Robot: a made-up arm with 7 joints. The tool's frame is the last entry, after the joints.
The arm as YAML. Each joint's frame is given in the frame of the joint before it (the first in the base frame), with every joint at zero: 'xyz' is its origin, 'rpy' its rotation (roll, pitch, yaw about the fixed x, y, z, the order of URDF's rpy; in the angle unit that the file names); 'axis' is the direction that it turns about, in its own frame. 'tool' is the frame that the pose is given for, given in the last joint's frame.
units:
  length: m
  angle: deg
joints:
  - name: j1
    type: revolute
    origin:
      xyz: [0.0, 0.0, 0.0]
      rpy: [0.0, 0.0, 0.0]
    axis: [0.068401, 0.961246, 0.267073]
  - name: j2
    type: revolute
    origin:
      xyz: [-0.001, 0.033, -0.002]
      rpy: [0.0, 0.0, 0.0]
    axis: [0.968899, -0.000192, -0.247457]
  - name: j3
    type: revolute
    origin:
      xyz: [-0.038, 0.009, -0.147]
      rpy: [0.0, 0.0, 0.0]
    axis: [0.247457, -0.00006, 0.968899]
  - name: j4
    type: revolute
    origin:
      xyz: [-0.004, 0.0, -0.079]
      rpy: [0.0, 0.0, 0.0]
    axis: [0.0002, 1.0, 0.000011]
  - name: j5
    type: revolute
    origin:
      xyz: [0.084, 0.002, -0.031]
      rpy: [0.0, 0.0, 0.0]
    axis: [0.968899, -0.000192, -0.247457]
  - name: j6
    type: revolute
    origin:
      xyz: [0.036, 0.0, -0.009]
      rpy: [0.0, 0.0, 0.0]
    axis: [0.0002, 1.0, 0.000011]
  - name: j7
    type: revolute
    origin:
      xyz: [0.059, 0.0, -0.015]
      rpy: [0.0, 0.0, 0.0]
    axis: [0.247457, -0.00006, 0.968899]
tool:
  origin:
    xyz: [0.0, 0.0, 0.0]
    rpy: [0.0, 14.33, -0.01]
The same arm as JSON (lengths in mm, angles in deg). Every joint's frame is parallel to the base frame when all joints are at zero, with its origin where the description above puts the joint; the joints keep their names.
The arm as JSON. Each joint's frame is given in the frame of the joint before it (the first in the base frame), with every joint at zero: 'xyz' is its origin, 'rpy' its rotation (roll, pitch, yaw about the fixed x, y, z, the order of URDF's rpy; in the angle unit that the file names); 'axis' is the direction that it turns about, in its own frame. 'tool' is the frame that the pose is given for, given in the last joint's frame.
{
  "units": {
    "length": "mm",
    "angle": "deg"
  },
  "joints": [
    {
      "name": "j1",
      "type": "revolute",
      "origin": {
        "xyz": [
          0.0,
          0.0,
          0.0
        ],
        "rpy": [
          0.0,
          0.0,
          0.0
        ]
      },
      "axis": [
        0.068403,
        0.961235,
        0.26711
      ]
    },
    {
      "name": "j2",
      "type": "revolute",
      "origin": {
        "xyz": [
          -1.0,
          33.0,
          -2.0
        ],
        "rpy": [
          0.0,
          0.0,
          0.0
        ]
      },
      "axis": [
        0.968889,
        -0.0002,
        -0.247497
      ]
    },
    {
      "name": "j3",
      "type": "revolute",
      "origin": {
        "xyz": [
          -38.0,
          9.0,
          -147.0
        ],
        "rpy": [
          0.0,
          0.0,
          0.0
        ]
      },
      "axis": [
        0.247497,
        -0.0001,
        0.968889
      ]
    },
    {
      "name": "j4",
      "type": "revolute",
      "origin": {
        "xyz": [
          -4.0,
          0.0,
          -79.0
        ],
        "rpy": [
          0.0,
          0.0,
          0.0
        ]
      },
      "axis": [
        0.0002,
        1.0,
        0.0
      ]
    },
    {
      "name": "j5",
      "type": "revolute",
      "origin": {
        "xyz": [
          84.0,
          2.0,
          -31.0
        ],
        "rpy": [
          0.0,
          0.0,
          0.0
        ]
      },
      "axis": [
        0.968889,
        -0.0002,
        -0.247497
      ]
    },
    {
      "name": "j6",
      "type": "revolute",
      "origin": {
        "xyz": [
          36.0,
          0.0,
          -9.0
        ],
        "rpy": [
          0.0,
          0.0,
          0.0
        ]
      },
      "axis": [
        0.0002,
        1.0,
        0.0
      ]
    },
    {
      "name": "j7",
      "type": "revolute",
      "origin": {
        "xyz": [
          59.0,
          0.0,
          -15.0
        ],
        "rpy": [
          0.0,
          0.0,
          0.0
        ]
      },
      "axis": [
        0.247497,
        -0.0001,
        0.968889
      ]
    }
  ],
  "tool": {
    "origin": {
      "xyz": [
        0.0,
        0.0,
        0.0
      ],
      "rpy": [
        0.0,
        14.33,
        -0.01
      ]
    }
  }
}

